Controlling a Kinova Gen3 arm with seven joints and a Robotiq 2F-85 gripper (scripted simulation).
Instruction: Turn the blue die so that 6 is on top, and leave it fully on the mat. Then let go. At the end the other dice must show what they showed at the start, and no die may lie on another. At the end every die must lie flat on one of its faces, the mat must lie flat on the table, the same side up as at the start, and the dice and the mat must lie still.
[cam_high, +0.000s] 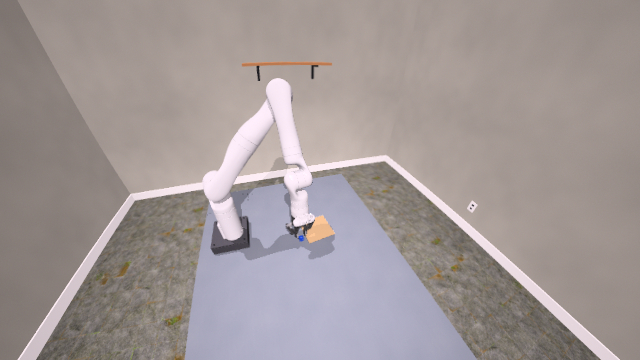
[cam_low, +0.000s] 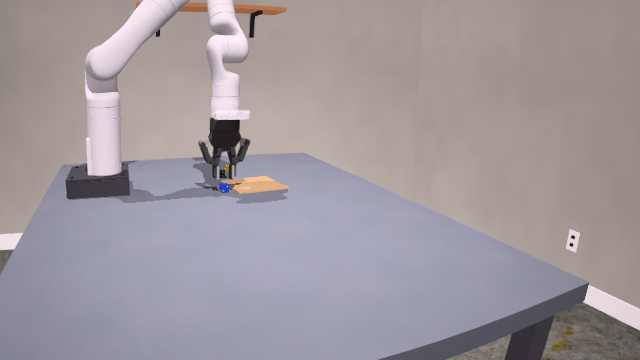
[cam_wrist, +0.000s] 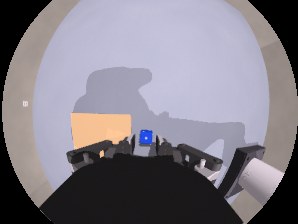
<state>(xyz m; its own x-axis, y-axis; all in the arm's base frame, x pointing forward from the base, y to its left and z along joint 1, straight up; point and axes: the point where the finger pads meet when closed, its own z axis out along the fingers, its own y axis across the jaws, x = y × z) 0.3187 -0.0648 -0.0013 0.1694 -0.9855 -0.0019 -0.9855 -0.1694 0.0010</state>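
My gripper is now 40 mm above the blue die. Also, from my hand: black die (20 mm ahead, 160 mm to the left, 40 mm below); then mat (90 mm ahead, 50 mm to the left, 50 mm below); then yellow die (50 mm ahead, 230 mm to the left, 40 mm below).
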